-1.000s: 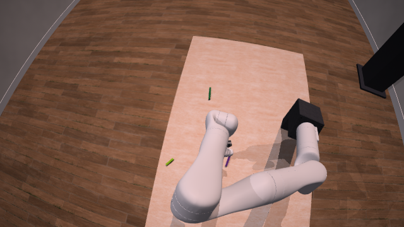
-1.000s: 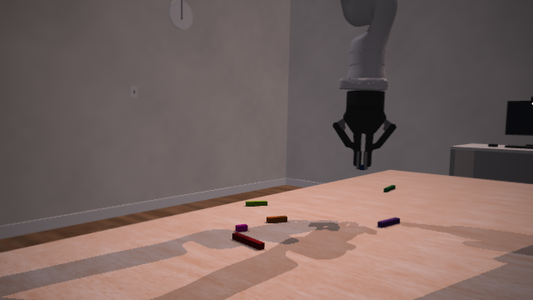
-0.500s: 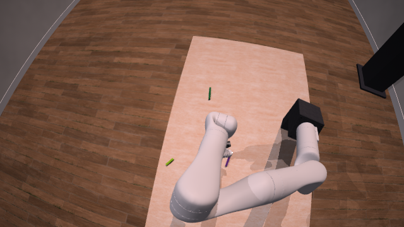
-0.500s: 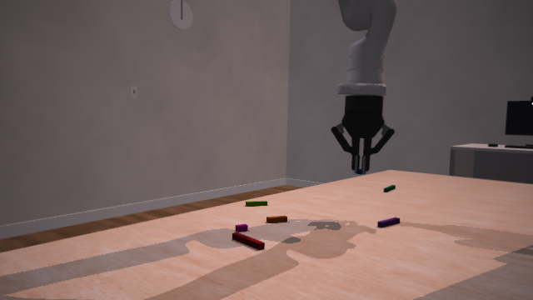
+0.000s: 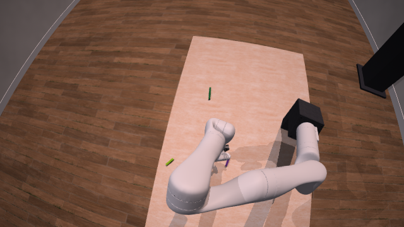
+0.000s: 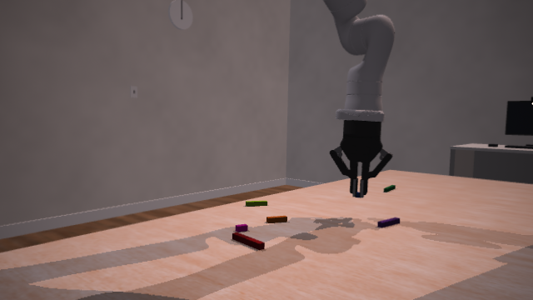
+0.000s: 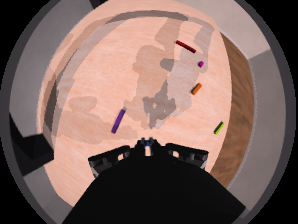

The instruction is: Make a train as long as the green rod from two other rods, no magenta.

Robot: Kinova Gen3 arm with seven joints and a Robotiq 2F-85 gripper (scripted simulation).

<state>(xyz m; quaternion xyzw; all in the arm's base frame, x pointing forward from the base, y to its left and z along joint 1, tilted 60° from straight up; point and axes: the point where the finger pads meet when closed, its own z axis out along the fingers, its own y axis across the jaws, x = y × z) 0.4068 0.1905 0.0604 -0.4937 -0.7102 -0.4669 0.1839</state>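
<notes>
My hand is 70 mm past the purple rod and 60 mm above it. Round my hand: lime rod: 210 mm ahead, 100 mm to the left, 60 mm below; orange rod: 70 mm ahead, 160 mm to the left, 60 mm below; blue rod: 20 mm below.
</notes>
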